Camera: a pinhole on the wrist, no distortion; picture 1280 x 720 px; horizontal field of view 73.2 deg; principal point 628.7 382.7 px. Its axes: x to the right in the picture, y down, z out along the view. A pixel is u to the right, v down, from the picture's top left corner.
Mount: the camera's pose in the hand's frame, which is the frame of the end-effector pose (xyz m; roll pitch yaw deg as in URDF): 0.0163 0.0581 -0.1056 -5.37 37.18 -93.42
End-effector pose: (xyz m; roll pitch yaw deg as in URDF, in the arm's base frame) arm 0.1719 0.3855 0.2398 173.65 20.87 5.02
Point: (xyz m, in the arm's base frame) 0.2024 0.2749 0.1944
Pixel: outside the picture
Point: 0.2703 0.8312 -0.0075
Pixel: 1055.3 691.6
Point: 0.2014 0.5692 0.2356
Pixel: 1231.8 479.6
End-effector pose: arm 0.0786 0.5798 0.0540 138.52 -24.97 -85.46
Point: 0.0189 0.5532 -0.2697
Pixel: 524.9 52.1
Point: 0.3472 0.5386 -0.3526
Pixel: 1127.8 123.0
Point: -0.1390 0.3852 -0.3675
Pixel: 315.9 268.2
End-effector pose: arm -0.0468 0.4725 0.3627 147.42 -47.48 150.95
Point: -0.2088 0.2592 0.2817
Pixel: outside the picture
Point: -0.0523 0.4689 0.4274
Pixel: 520.6 688.6
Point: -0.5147 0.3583 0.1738
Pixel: 1065.8 488.0
